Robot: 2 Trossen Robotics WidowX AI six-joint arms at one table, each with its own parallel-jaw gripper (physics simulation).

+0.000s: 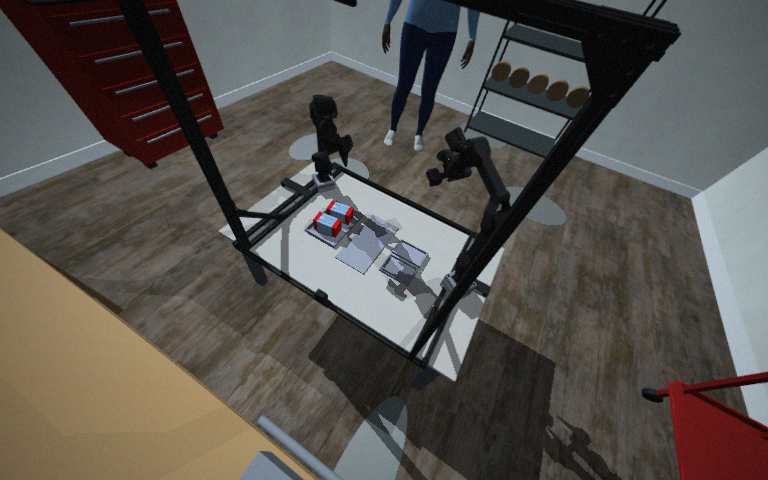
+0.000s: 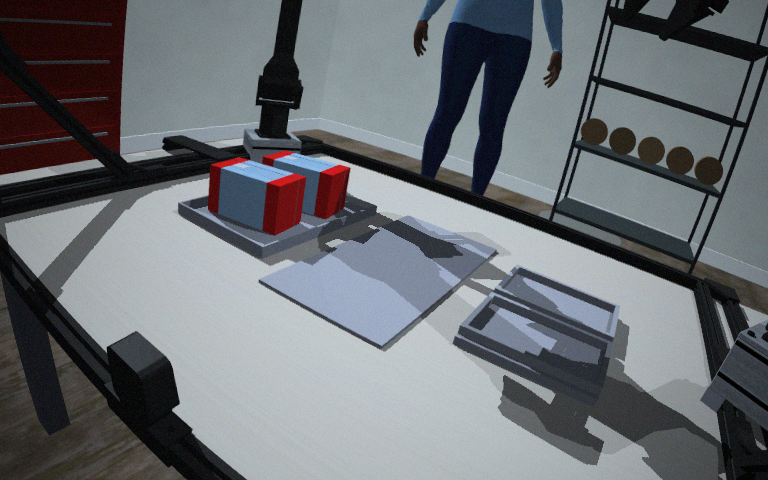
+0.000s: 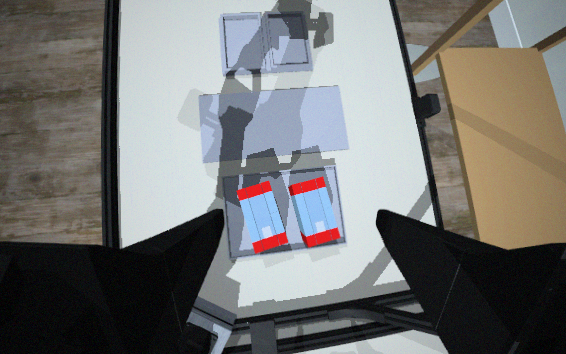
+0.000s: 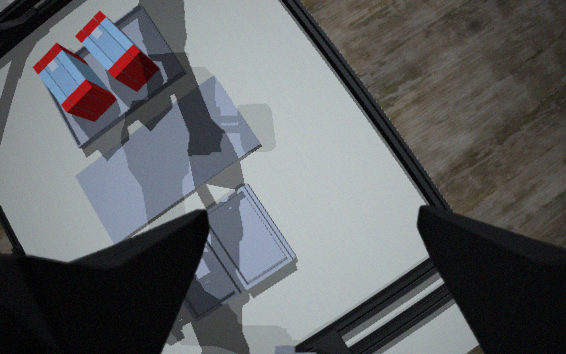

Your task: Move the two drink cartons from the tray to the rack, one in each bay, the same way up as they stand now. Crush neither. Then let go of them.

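Places are measured from the left arm's base along level axes (x ahead, y left, z up), in millimetres.
Pixels of known places: left gripper, fingertip midpoint: (image 1: 338, 170) (image 3: 300, 216); right gripper, fingertip midpoint: (image 1: 439, 183) (image 2: 644, 30) (image 4: 312, 218); left arm's base, origin of the base link: (image 1: 323, 177) (image 2: 272, 134) (image 3: 194, 345).
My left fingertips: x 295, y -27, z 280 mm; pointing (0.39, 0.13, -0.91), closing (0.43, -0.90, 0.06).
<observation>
For each thing: its top centre in the pictures, then the offset to it from my left fingertips.
- front carton, middle of its top: (image 2: 257, 170) (image 3: 316, 211) (image 4: 61, 76) (image 1: 327, 219) dx +21, dy -68, dz -261 mm
- back carton, middle of its top: (image 2: 306, 161) (image 3: 262, 216) (image 4: 106, 43) (image 1: 340, 208) dx -31, dy +19, dz -261 mm
- grey two-bay rack, middle of its top: (image 2: 552, 314) (image 4: 219, 255) (image 3: 265, 39) (image 1: 405, 259) dx +343, dy +199, dz -315 mm
Two light-blue cartons with red ends rest lengthwise in the grey tray (image 1: 310, 230) (image 2: 226, 235) (image 3: 242, 244) (image 4: 87, 132), side by side with a gap. The front carton (image 1: 327, 224) (image 2: 243, 195) (image 3: 315, 212) (image 4: 62, 77) and the back carton (image 1: 340, 211) (image 2: 305, 164) (image 3: 262, 215) (image 4: 112, 47) each have a small white patch on top. The grey two-bay rack (image 1: 403, 261) (image 2: 552, 316) (image 3: 264, 42) (image 4: 226, 260) is empty. My left gripper (image 1: 344, 157) (image 3: 300, 216) is open, high above the tray side. My right gripper (image 1: 434, 176) (image 2: 646, 28) (image 4: 312, 218) is open, high above the rack side.
A thin flat grey plate (image 1: 362, 249) (image 2: 368, 300) (image 3: 320, 120) (image 4: 100, 175) lies between tray and rack. Black frame rails edge the table, and frame posts rise around it. A person (image 1: 427, 56) (image 2: 487, 84) stands behind the table. Arm shadows cross the plate and rack.
</observation>
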